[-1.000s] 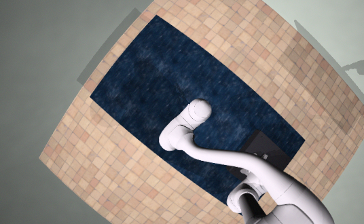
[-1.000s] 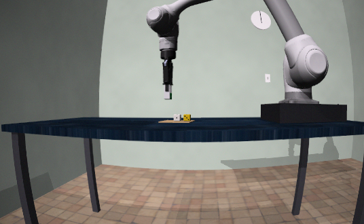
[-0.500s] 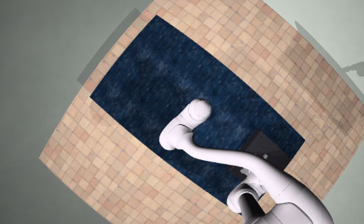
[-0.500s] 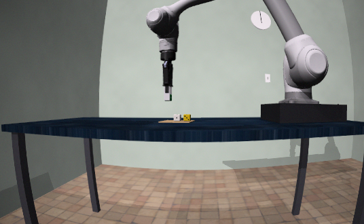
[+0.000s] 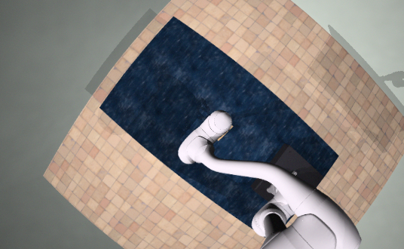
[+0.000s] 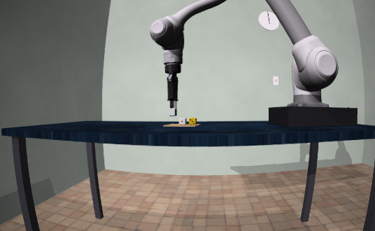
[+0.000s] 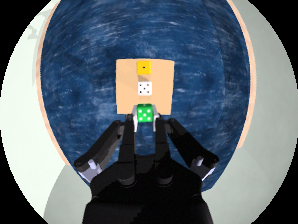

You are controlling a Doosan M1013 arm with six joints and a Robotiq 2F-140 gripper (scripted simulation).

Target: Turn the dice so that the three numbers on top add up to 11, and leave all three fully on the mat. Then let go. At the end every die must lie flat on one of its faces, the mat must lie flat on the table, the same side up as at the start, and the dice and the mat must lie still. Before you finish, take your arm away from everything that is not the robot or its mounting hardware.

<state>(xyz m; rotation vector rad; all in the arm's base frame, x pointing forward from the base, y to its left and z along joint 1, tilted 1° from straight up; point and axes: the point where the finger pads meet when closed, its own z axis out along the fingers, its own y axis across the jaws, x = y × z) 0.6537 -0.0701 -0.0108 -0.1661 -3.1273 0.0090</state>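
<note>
Right now the white die is 6 cm below my hand, 4 cm behind it and 1 cm to the left of it. Round my hand: green die (2 cm below); then yellow die (9 cm behind, 6 cm below, 1 cm to the left); then tan mat (8 cm below, 5 cm behind, 1 cm to the left).
</note>
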